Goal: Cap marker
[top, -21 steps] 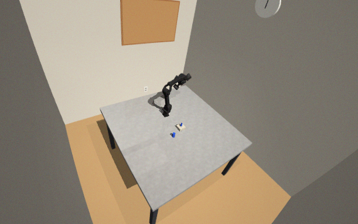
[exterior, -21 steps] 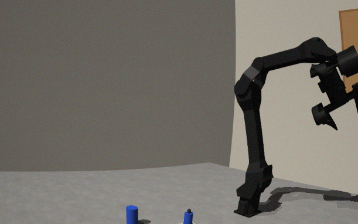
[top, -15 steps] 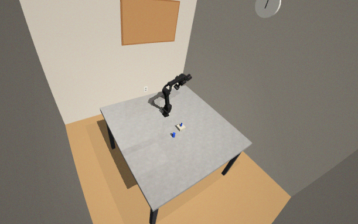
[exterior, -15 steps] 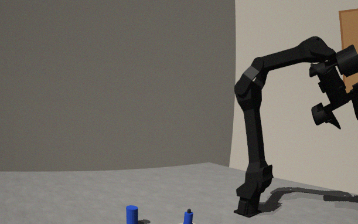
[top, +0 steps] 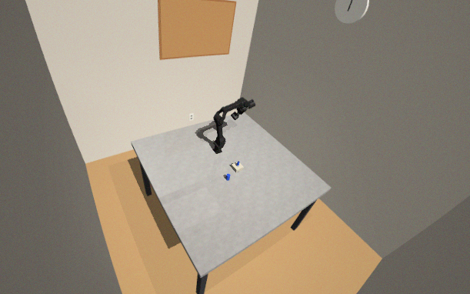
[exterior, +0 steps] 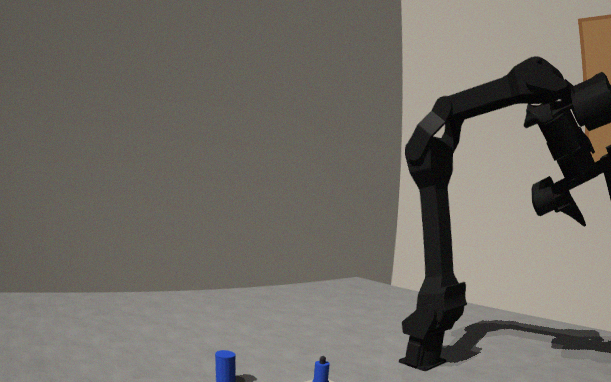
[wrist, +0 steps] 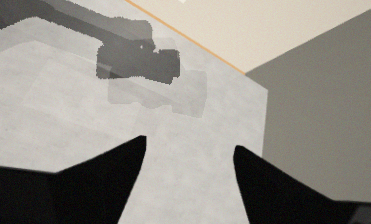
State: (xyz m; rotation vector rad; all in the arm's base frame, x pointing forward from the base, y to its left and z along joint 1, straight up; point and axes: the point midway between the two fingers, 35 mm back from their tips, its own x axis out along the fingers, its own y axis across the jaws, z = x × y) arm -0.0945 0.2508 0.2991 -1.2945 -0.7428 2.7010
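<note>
My gripper tip is now 44 cm short of the blue cap, 37 cm to the left of it and 25 cm above it.
</note>
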